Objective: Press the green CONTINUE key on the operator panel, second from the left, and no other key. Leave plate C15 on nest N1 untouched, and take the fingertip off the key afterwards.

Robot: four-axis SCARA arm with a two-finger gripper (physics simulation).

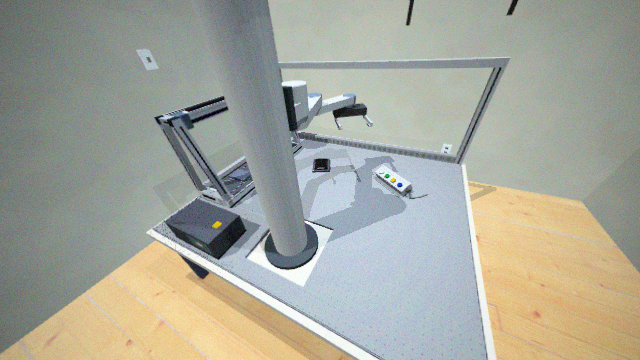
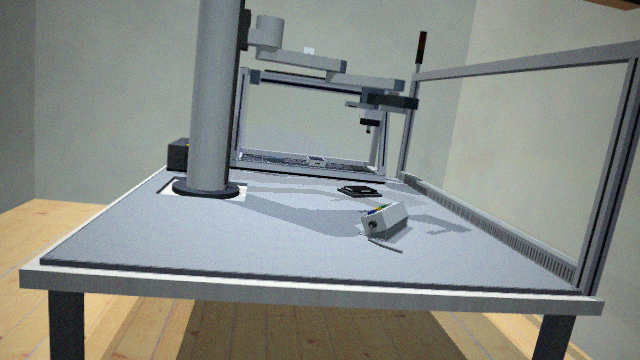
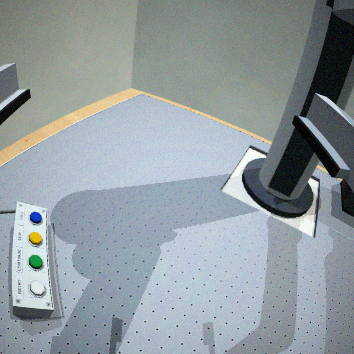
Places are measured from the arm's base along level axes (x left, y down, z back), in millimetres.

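Where they show: gripper, fingertip midpoint: [image 1: 355,126] [image 2: 361,105] [image 3: 162,80]; arm's base at its link origin: [image 1: 292,244] [image 2: 206,191] [image 3: 277,186].
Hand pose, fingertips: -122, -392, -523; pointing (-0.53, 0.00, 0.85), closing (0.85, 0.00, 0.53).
Each offset is from my fingertips to the top centre of the thing, as dx, dy, dz. "pt": to the spot under its first point. Level surfaces: height alone.
The operator panel @(-221, +296, -75) [image 1: 407,188] [image 2: 392,220] [image 3: 32,310] is a pale, sloped box with white, green, yellow and blue keys in a row. The green CONTINUE key @(-188, +305, -72) [image 1: 387,176] [image 3: 35,261] sits between the white key @(-148, +305, -102) [image 3: 37,288] and the yellow key @(-228, +305, -42) [image 3: 35,238]. My gripper [image 1: 354,124] [image 3: 162,80] is open, its two fingers wide apart with no thing between them, high above the table and apart from the panel. A black square holder @(+280, +353, -118) [image 1: 321,165] [image 2: 359,191] lies flat behind the panel; I cannot read which nest it is or make out plate C15.
The arm's column [image 1: 265,130] [image 2: 212,100] [image 3: 287,170] stands on the table @(dy +379) [image 1: 400,280] [image 2: 200,240] [image 3: 140,135]. A framed unit [image 1: 185,155] [image 2: 243,115] and a dark box @(pt +468, +264, +666) [image 1: 205,225] stand beyond it. A rail frame [image 1: 395,64] [image 2: 607,165] borders one side. A cable leaves the panel.
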